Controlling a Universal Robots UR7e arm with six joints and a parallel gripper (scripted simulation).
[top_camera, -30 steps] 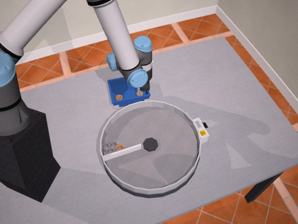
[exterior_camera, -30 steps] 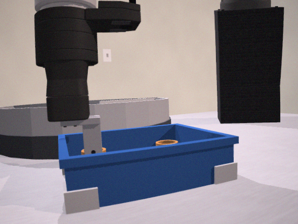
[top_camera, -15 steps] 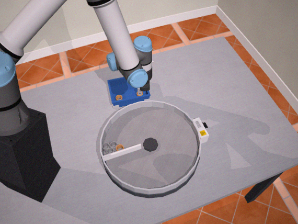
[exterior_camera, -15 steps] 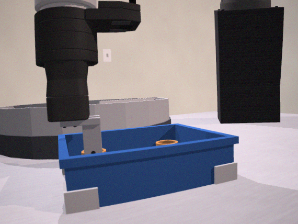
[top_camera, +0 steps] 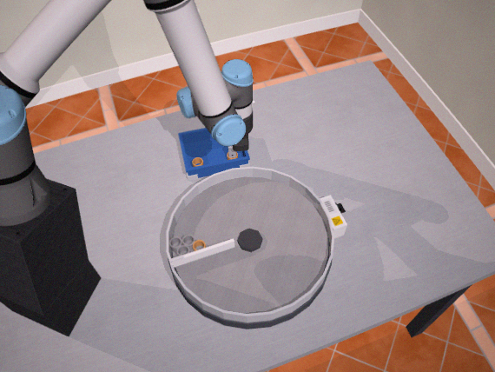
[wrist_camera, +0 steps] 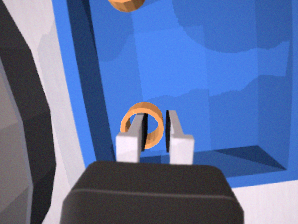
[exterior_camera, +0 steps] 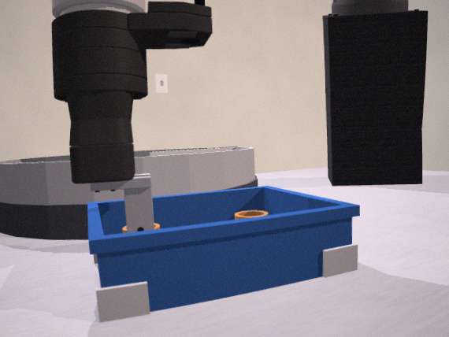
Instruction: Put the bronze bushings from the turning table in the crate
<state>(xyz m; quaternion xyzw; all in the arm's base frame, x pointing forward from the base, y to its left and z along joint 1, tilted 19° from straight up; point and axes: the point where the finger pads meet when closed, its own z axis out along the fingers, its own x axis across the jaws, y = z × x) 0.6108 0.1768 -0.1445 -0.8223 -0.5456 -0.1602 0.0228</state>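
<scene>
Right now the blue crate is 50 mm behind my hand and 30 mm to the left of it. Round my hand: turning table 300 mm to the right, 90 mm behind, 20 mm above.
</scene>
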